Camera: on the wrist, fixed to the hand. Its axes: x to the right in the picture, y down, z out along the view.
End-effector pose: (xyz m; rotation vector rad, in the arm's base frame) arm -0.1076 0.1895 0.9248 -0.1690 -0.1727 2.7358
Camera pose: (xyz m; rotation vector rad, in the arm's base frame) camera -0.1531 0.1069 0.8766 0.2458 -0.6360 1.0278
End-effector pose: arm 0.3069 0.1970 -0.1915 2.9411 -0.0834 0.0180
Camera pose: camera 0.3148 0.1052 -0.1392 1.7439 1.8739 -0.6060
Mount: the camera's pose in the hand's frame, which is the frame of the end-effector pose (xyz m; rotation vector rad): 0.0139 0.0997 -0.0330 -0.4323 -0.3416 -1.6574
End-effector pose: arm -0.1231 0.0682 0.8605 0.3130 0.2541 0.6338
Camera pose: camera -0.1767 0.1595 0.8642 -0.2555 -0.0153 -0.9979
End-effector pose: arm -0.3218 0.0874 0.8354 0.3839 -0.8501 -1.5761
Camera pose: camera -0.2316 0.0656 0.8865 -0.4554 0.2250 2.8384
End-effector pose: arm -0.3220 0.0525 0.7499 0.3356 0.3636 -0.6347
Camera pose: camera -0.2566 0.1343 0.7339 -0.6121 0.3830 -2.1480
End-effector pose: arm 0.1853 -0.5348 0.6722 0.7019 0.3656 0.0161
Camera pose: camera 0.1980 -0.4358 0.7077 -0.1874 0.4992 -1.5286
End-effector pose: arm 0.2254 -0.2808 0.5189 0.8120 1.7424 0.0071
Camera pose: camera 0.2468 -0.1849 0.5585 -1.0101 1.5234 -0.7713
